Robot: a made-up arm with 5 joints.
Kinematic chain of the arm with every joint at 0, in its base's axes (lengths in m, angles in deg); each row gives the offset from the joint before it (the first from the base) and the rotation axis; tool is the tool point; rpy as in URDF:
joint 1: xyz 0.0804 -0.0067 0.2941 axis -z
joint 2: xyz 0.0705 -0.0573 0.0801 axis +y
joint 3: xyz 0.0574 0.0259 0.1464 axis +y
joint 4: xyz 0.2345 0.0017 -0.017 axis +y
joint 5: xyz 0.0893 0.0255 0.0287 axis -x
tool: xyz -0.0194 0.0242 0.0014 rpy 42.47 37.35 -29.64
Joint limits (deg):
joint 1: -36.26..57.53
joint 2: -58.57..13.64
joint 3: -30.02..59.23
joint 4: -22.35..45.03
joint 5: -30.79..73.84
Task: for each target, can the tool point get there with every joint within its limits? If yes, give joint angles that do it. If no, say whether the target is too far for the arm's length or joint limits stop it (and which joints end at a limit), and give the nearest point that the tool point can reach.
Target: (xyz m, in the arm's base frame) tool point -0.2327 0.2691 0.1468
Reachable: no: joint limits stop it (at a limit: joint 1, joint 2, joint 3, joint 4) | nearest point 0.2282 0.1225 0.2043 | short by 0.487 m
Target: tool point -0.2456 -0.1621 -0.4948
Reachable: no: too far | nearest point 0.1864 -0.1660 0.2073 | short by 0.824 m
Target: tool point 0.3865 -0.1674 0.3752
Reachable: yes | joints 30.86 -12.80 51.28 -15.11 -12.59
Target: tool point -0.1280 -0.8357 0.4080
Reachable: no: too far | nearest point 0.3300 -0.3917 0.4366 | short by 0.639 m
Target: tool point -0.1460 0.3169 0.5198
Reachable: no: joint limits stop it (at a limit: joint 2, joint 3, joint 4, joint 5) | nearest point 0.0414 0.0491 0.7837 | short by 0.420 m
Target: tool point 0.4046 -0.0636 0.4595
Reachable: yes | joints 12.63 -36.42 45.98 10.83 39.37
